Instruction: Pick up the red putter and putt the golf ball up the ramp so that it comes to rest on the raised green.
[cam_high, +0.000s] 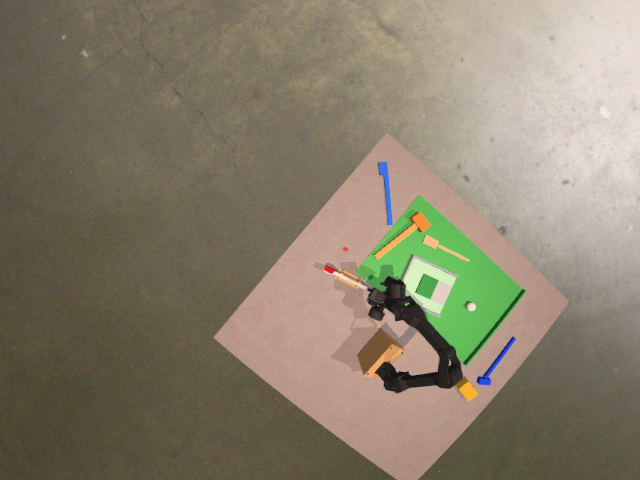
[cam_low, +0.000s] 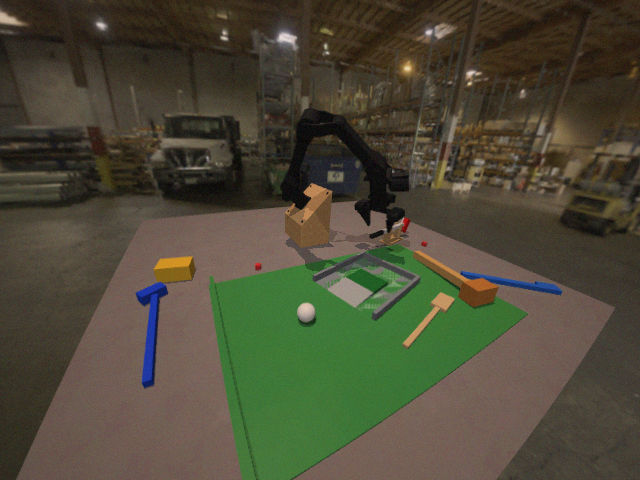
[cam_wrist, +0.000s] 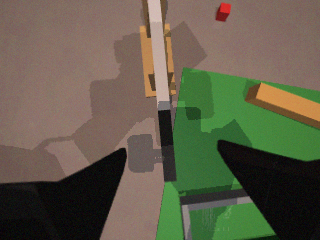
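My gripper tip is 110 mm to the right of the red putter, 30 mm past it and 30 mm above it. The rest, counted from my gripper tip: green mat: 260 mm to the right, 240 mm ahead, 80 mm below; then wooden rack: 130 mm to the left, 50 mm below, 30 mm behind; then white golf ball: 430 mm to the right, 230 mm ahead, 60 mm below.
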